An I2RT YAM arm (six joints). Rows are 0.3 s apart.
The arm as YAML. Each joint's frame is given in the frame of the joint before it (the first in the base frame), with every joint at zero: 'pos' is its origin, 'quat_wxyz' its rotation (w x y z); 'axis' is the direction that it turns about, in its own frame. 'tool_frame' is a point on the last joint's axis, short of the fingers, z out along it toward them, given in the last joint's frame.
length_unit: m
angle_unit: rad
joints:
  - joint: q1
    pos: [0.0, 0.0, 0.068]
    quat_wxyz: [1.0, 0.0, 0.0, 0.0]
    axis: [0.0, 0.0, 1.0]
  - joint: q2
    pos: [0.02, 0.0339, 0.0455]
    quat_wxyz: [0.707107, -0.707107, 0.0, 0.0]
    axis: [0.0, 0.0, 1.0]
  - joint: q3
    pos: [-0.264, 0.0, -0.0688]
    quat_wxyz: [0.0, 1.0, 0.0, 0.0]
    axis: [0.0, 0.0, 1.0]
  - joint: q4
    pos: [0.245, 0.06, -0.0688]
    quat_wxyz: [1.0, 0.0, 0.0, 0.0]
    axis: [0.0, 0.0, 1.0]
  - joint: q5
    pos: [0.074, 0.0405, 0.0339]
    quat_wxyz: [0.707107, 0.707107, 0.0, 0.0]
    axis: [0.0, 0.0, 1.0]
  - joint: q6
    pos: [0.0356, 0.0, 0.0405]
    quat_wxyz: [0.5, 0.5, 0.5, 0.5]
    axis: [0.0, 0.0, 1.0]
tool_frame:
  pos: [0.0, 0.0, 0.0]
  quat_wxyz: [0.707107, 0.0, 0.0, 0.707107]
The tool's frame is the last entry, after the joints.
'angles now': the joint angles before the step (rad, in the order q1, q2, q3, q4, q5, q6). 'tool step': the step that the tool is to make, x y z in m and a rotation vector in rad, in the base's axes. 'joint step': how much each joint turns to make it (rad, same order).
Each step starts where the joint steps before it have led.
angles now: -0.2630, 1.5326, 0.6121, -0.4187, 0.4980, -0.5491
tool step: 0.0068, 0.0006, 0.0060, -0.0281, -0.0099, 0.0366
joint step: 0.0123, -0.0036, 0.0211, 0.0085, 0.0179, -0.0339
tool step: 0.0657, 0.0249, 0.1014, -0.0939, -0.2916, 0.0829
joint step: 0.1435, -0.0482, 0.3507, -0.1186, 0.0604, 0.0451
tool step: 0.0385, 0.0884, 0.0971, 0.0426, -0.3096, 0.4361
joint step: 0.2667, -0.0067, 0.2873, 0.0735, -0.1394, -0.1197
